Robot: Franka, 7 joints.
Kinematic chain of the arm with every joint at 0, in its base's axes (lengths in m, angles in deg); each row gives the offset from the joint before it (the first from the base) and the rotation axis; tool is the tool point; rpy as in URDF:
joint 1: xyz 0 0 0.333 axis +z
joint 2: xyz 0 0 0 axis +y
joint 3: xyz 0 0 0.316 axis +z
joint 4: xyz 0.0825 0 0 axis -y
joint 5: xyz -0.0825 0 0.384 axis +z
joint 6: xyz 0 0 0 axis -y
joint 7: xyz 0.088 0 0 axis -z
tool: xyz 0 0 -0.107 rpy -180 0 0
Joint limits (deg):
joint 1: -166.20..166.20
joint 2: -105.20..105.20
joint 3: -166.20..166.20
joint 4: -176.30..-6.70
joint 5: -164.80..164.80
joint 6: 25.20..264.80
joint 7: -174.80..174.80
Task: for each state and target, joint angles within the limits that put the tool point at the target. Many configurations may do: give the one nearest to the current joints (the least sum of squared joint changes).
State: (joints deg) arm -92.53 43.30 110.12 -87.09 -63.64 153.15 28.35
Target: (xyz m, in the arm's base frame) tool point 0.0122 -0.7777 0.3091
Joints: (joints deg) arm -132.40 73.53 69.88 -75.03 -62.98 145.81 28.35
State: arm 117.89 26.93 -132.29 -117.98 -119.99 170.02 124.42
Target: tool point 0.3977 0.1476 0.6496
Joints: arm 133.33 49.18 -139.57 -122.52 -122.63 178.53 124.42
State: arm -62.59 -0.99 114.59 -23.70 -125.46 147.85 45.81
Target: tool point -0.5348 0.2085 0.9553
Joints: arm -14.50 -37.96 122.92 -8.83 -123.45 149.99 45.81
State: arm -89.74 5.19 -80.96 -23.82 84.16 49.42 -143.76
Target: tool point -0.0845 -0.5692 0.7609
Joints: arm -82.83 36.65 -73.35 -28.36 82.46 45.68 -143.76
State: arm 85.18 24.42 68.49 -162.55 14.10 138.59 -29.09
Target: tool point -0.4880 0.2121 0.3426
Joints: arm 82.66 9.30 74.47 -132.19 13.90 144.57 -29.09
